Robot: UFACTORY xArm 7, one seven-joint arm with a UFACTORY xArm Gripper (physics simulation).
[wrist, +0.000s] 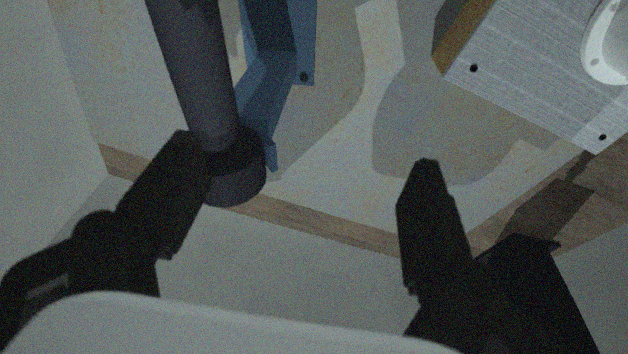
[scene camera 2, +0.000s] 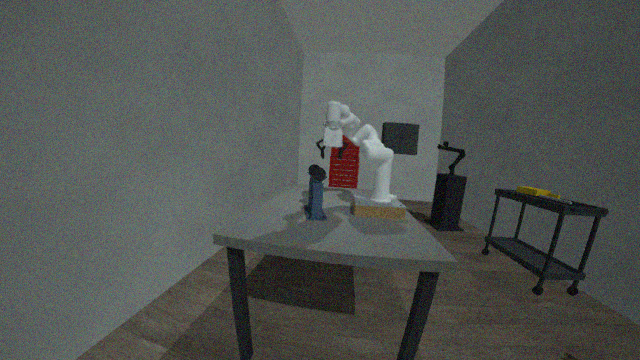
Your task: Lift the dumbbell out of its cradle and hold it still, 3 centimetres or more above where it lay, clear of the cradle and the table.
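Frame: origin at the arm's base, x ahead, y left, z up, level; millimetres.
Seen in the pictures: gripper, fingertip midpoint: [wrist: 303, 169] [scene camera 2: 331, 159]; arm's base, link origin: [scene camera 2: 380, 200].
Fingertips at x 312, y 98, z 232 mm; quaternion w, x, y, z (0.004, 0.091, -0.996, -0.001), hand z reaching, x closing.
Offsets run from my fingertips to a thing's top centre. "pt": to the spot under its first point. Level surfaces: height alone.
The dark dumbbell {dz -39, dx +75, dy +9 mm} [scene camera 2: 317, 172] [wrist: 200, 75] rests on its blue cradle {pt dz -208, dx +61, dy +102 mm} [scene camera 2: 316, 201] [wrist: 267, 87], which stands on the grey table {dz -298 mm} [scene camera 2: 390, 246] [wrist: 325, 195]. In the wrist view its handle runs down from the top edge to a round end at centre-left. My gripper [scene camera 2: 331, 156] [wrist: 303, 169] is open and empty, above the height of the dumbbell. In the wrist view the left finger overlaps the side of the dumbbell's round end and hides part of it; the right finger is well to the right. The dumbbell's other end is out of the wrist view.
The arm's base block [scene camera 2: 378, 211] [wrist: 525, 70], wooden with a metal top, is on the table right of the cradle. A red cabinet [scene camera 2: 344, 172] and a dark panel [scene camera 2: 400, 138] are behind. A black pedestal [scene camera 2: 448, 202] and a cart [scene camera 2: 552, 245] stand right of the table.
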